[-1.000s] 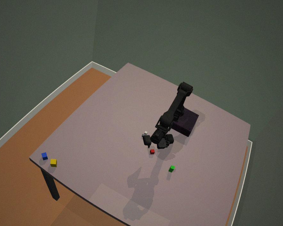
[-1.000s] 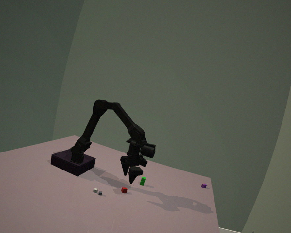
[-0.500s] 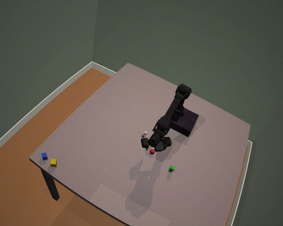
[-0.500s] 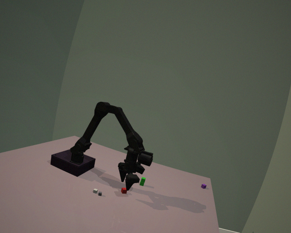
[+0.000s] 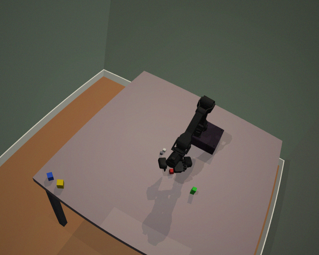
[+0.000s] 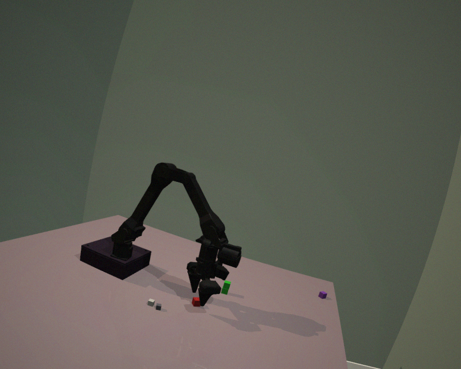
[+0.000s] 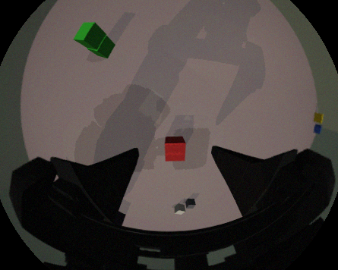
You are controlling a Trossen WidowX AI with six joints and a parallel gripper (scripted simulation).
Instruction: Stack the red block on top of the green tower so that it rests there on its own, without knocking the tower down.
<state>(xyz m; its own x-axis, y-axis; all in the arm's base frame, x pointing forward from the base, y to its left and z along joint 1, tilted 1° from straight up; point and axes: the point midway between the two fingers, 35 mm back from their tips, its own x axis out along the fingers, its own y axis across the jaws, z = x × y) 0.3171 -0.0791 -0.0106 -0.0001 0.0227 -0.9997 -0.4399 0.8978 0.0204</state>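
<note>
The red block is 1 cm below my gripper tip. From my gripper tip the other things lie so: white cube (14 cm behind, 8 cm to the right, 2 cm below); then grey cube (11 cm behind, 9 cm to the right, 2 cm below); then purple cube (53 cm ahead, 31 cm to the left, 1 cm below).
</note>
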